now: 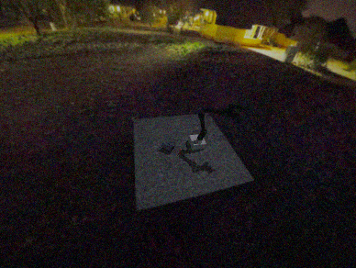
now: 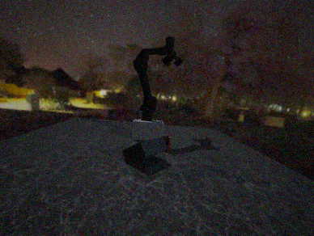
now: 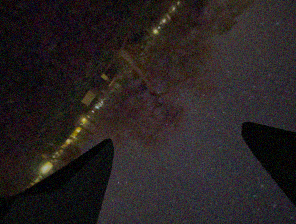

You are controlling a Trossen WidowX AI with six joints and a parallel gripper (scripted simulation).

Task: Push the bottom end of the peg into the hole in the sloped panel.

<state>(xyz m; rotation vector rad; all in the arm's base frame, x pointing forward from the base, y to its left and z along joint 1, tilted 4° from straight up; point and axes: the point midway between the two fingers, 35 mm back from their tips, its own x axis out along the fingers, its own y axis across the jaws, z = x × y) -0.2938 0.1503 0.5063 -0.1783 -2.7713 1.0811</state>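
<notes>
The reddish peg is 650 mm ahead of my gripper tip, 530 mm below it and 10 mm to the right of it. The rest, counted from my gripper tip: grey panel block 790 mm ahead, 540 mm below, 100 mm to the right.
</notes>
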